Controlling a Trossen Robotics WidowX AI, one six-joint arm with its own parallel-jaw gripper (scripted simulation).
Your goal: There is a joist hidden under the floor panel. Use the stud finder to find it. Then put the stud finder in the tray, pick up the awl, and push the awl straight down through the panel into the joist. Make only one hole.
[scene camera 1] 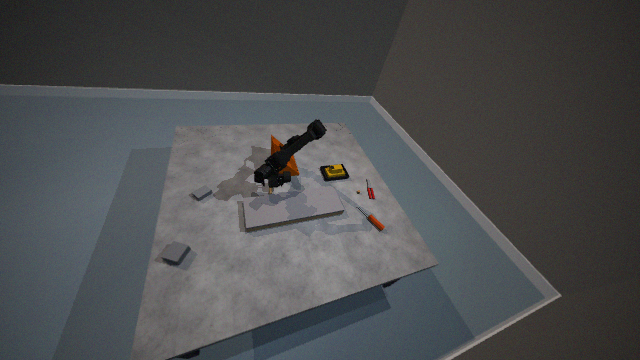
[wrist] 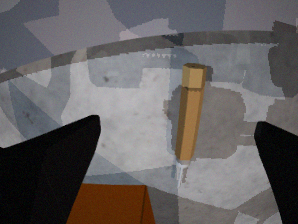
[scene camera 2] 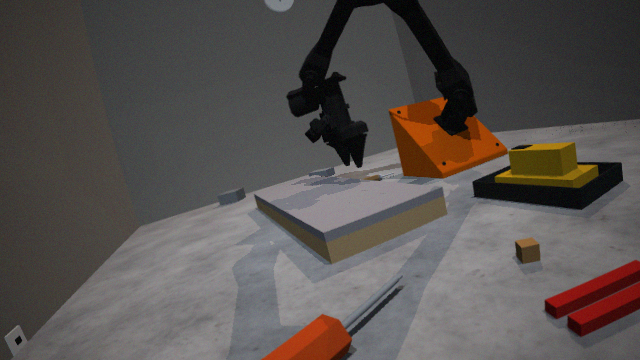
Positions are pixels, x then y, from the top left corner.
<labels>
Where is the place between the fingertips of my gripper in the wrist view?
181, 126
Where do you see a yellow stud finder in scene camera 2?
At 555, 164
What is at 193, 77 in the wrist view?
An awl.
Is my gripper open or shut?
Open.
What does my gripper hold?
Nothing.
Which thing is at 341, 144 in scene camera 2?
My gripper.
</labels>
